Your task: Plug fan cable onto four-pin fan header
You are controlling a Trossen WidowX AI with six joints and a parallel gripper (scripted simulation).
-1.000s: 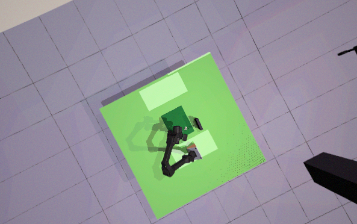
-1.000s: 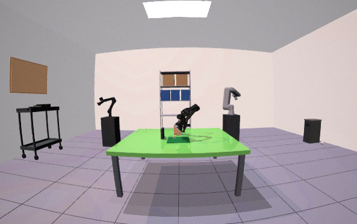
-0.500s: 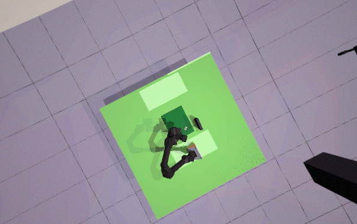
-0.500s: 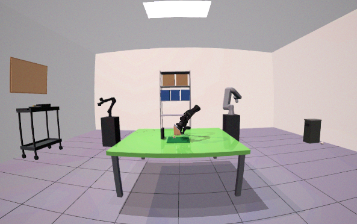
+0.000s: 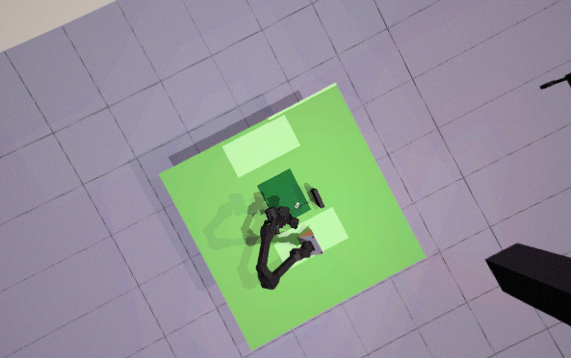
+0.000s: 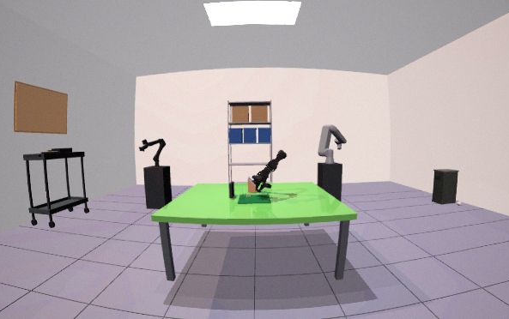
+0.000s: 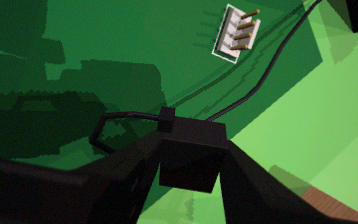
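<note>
Now: gripper tip 80 mm to the left of the white four-pin header, 50 mm above it and 30 mm short of it. From my gripper tip the other things lie so: dark green board: 110 mm ahead, 60 mm below, 30 mm to the right; then dark fan plug: 10 mm to the left, 10 mm behind; then fan: 200 mm to the right, 10 mm ahead, 10 mm above.
</note>
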